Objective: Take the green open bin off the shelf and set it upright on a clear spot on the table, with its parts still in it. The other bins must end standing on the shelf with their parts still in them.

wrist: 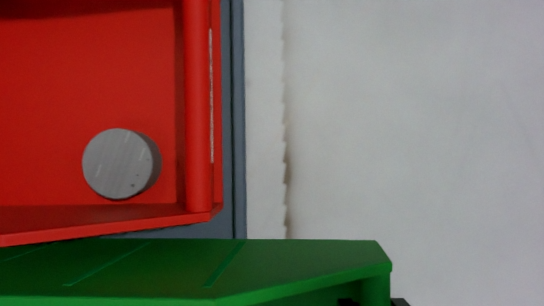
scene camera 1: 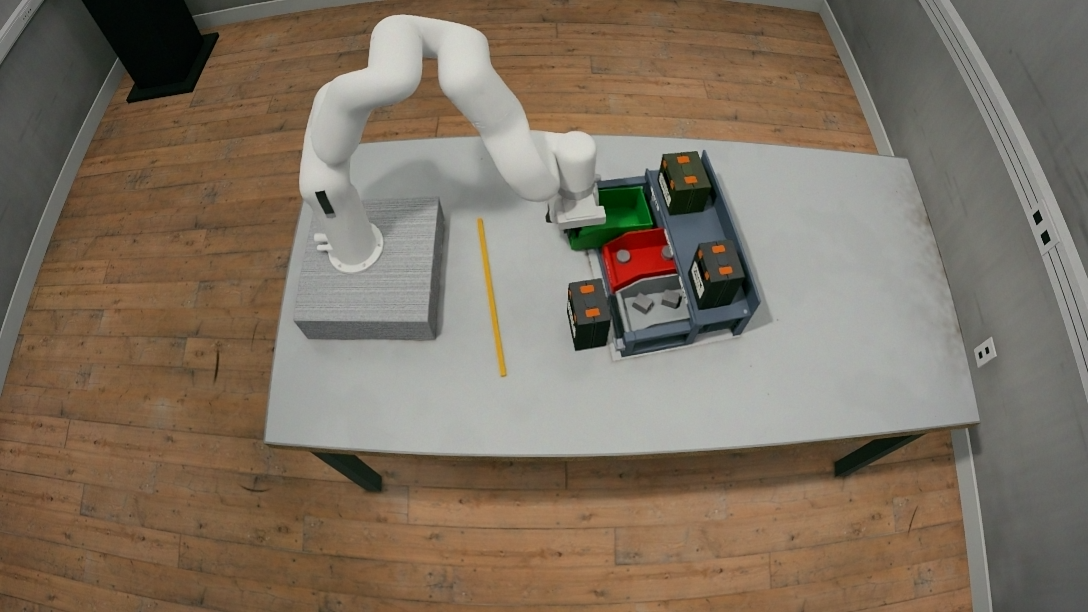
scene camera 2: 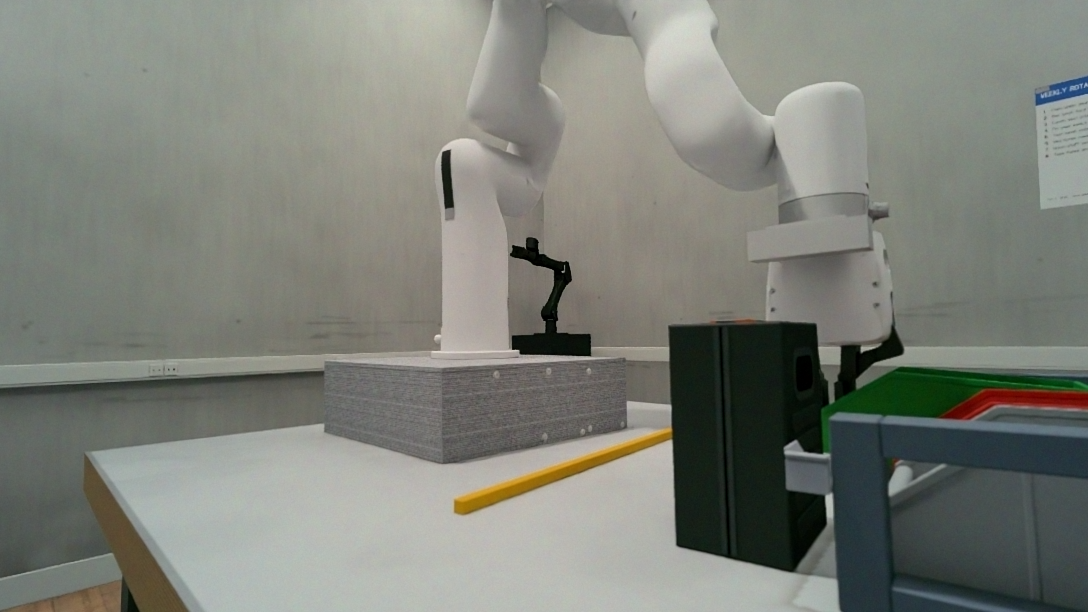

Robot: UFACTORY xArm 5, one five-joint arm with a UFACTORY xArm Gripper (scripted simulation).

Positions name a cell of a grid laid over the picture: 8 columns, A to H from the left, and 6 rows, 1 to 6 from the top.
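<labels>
A grey bin appears in scene camera 1 (E4), and a black case appears in scene camera 1 (E4) too. The bin is visible in scene camera 2 (H6), the case in scene camera 2 (F4). In the wrist view the bin is out of frame; the case, too, is out of frame in the wrist view.
</labels>
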